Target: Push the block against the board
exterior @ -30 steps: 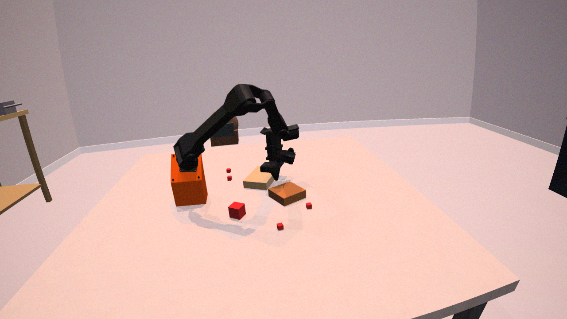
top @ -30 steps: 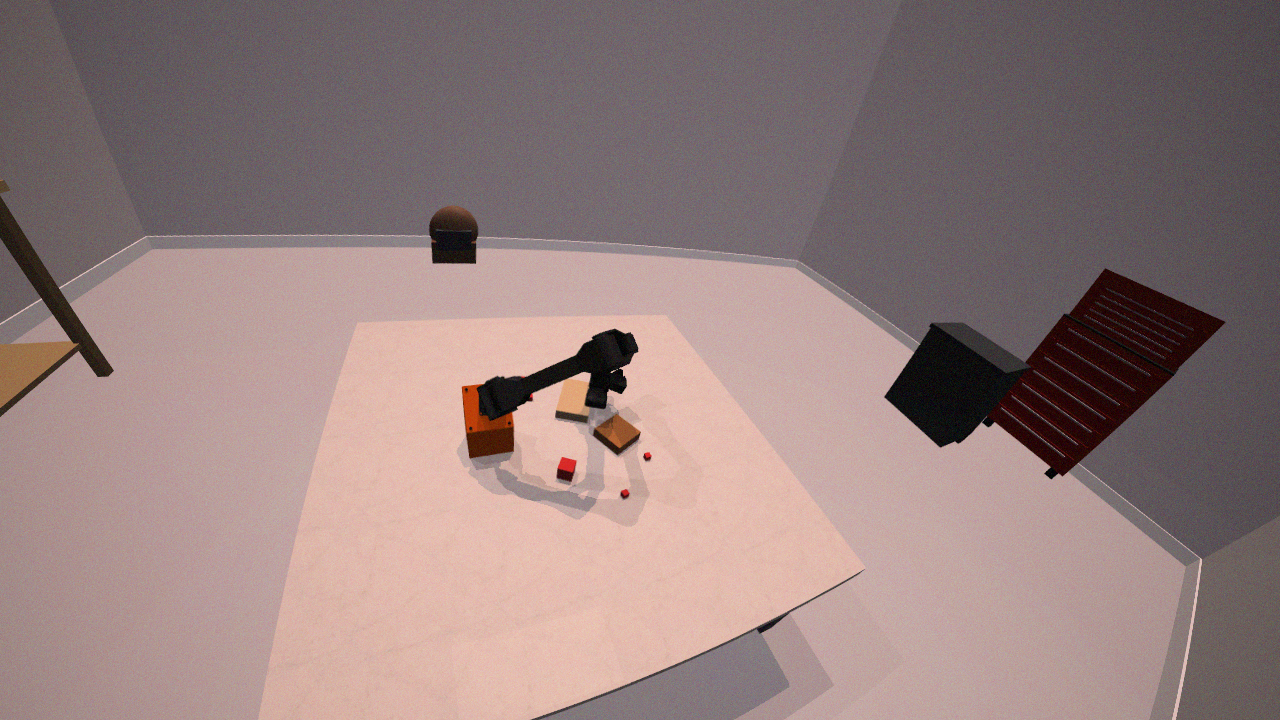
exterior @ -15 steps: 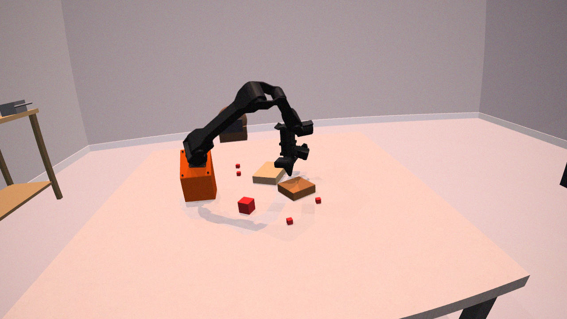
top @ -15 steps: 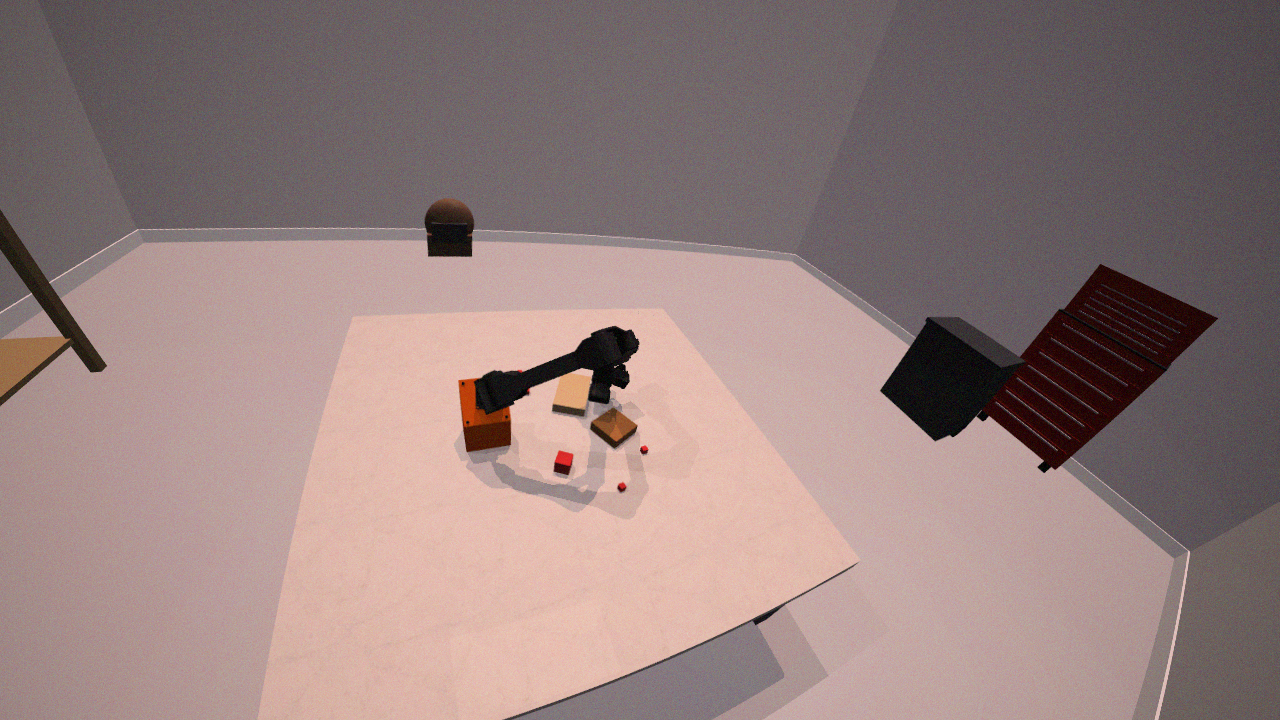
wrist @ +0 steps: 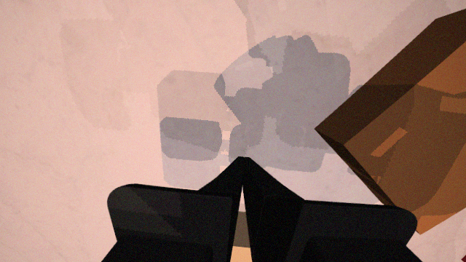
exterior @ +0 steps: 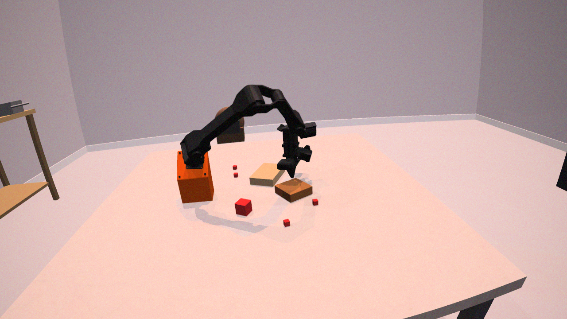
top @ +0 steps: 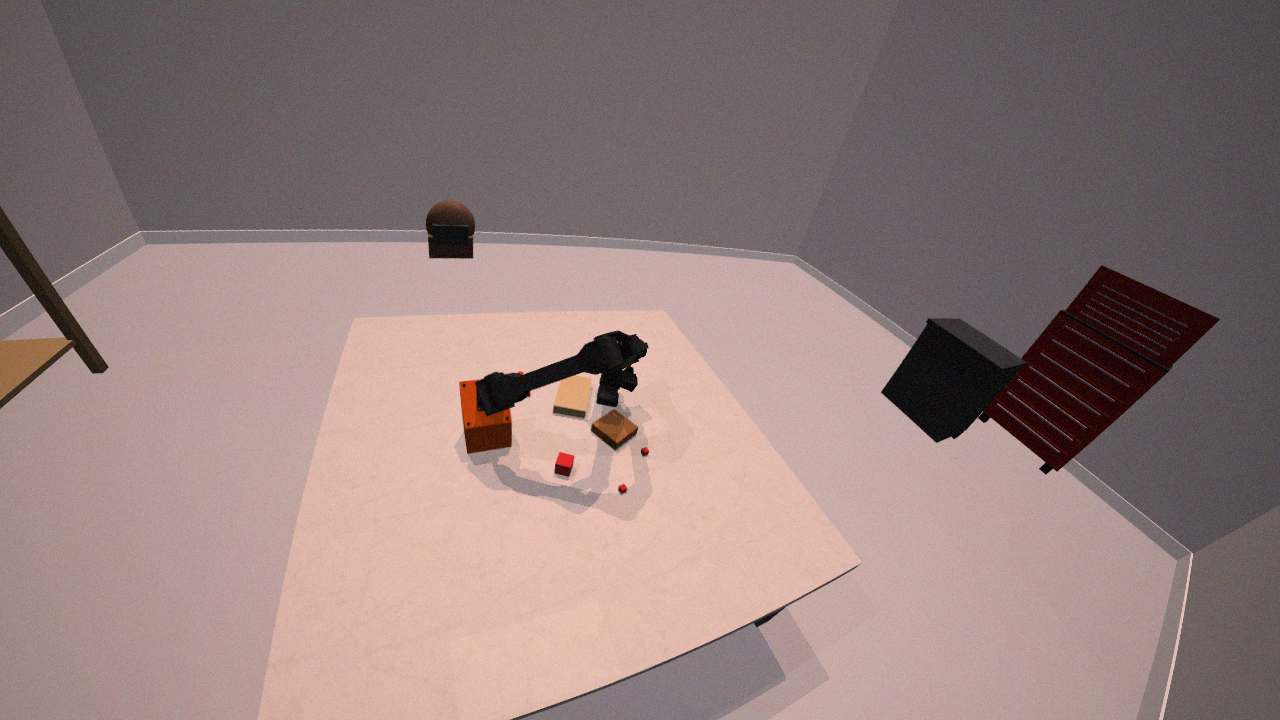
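Right now the tan board is 10 cm behind my gripper tip, 4 cm to the left of it and 1 cm above it. The rest, counted from my gripper tip: red cube 23 cm to the right, 18 cm behind, 1 cm above; brown square block 12 cm to the right, 1 cm behind, 1 cm above.
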